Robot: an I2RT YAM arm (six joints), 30 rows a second.
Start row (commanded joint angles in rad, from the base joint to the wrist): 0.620 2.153 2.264 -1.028 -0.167 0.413
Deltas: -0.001 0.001 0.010 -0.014 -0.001 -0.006; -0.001 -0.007 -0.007 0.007 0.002 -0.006; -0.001 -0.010 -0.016 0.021 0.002 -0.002; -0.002 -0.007 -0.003 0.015 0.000 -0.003; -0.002 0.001 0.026 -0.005 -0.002 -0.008; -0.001 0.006 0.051 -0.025 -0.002 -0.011; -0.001 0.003 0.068 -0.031 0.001 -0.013; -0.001 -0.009 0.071 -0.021 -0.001 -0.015; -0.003 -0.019 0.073 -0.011 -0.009 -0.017; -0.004 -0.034 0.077 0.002 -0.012 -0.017; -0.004 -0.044 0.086 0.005 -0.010 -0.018; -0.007 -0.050 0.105 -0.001 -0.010 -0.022; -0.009 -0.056 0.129 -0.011 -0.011 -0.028; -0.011 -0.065 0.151 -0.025 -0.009 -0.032; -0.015 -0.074 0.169 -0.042 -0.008 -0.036; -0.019 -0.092 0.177 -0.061 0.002 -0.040; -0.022 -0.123 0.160 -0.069 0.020 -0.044; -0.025 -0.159 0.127 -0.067 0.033 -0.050; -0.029 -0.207 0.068 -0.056 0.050 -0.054
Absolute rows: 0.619 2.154 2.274 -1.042 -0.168 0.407; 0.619 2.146 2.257 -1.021 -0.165 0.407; 0.619 2.143 2.248 -1.007 -0.165 0.411; 0.618 2.146 2.261 -1.013 -0.167 0.410; 0.618 2.154 2.290 -1.033 -0.169 0.405; 0.619 2.159 2.315 -1.053 -0.169 0.402; 0.619 2.156 2.332 -1.059 -0.166 0.400; 0.619 2.144 2.335 -1.049 -0.168 0.398; 0.617 2.134 2.337 -1.039 -0.176 0.396; 0.616 2.119 2.341 -1.026 -0.179 0.396; 0.616 2.109 2.350 -1.023 -0.177 0.395; 0.613 2.103 2.369 -1.029 -0.177 0.391; 0.611 2.097 2.393 -1.039 -0.178 0.385; 0.609 2.088 2.415 -1.053 -0.176 0.381; 0.605 2.079 2.433 -1.070 -0.175 0.377; 0.601 2.061 2.441 -1.089 -0.165 0.373; 0.598 2.030 2.424 -1.097 -0.147 0.369; 0.595 1.994 2.391 -1.095 -0.134 0.363; 0.591 1.946 2.332 -1.084 -0.117 0.359
